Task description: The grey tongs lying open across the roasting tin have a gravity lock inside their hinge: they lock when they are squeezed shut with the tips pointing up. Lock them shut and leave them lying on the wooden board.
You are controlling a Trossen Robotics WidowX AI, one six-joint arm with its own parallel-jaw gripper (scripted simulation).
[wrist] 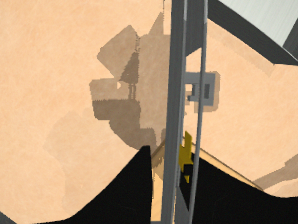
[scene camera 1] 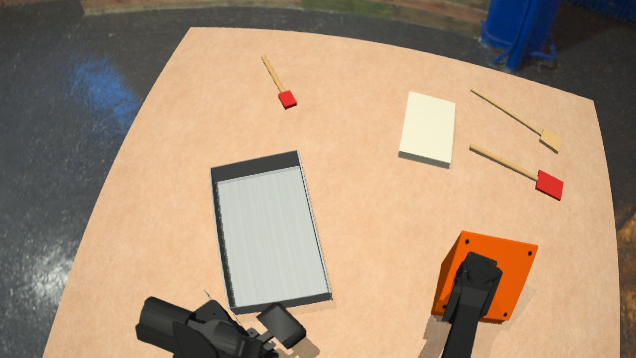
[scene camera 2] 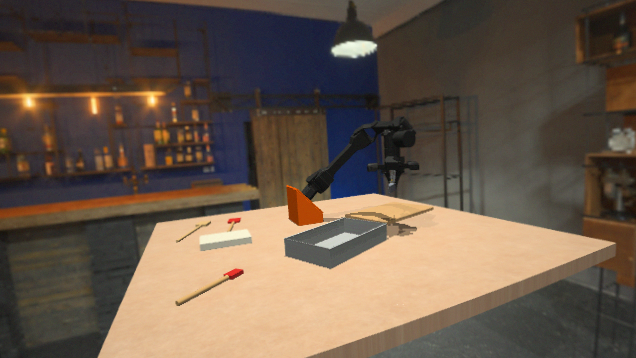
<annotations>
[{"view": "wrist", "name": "my gripper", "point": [160, 151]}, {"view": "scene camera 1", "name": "cream block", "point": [427, 136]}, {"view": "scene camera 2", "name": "my gripper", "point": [393, 189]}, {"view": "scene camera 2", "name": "cream block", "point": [242, 237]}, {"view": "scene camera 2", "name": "wooden board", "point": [393, 212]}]
</annotations>
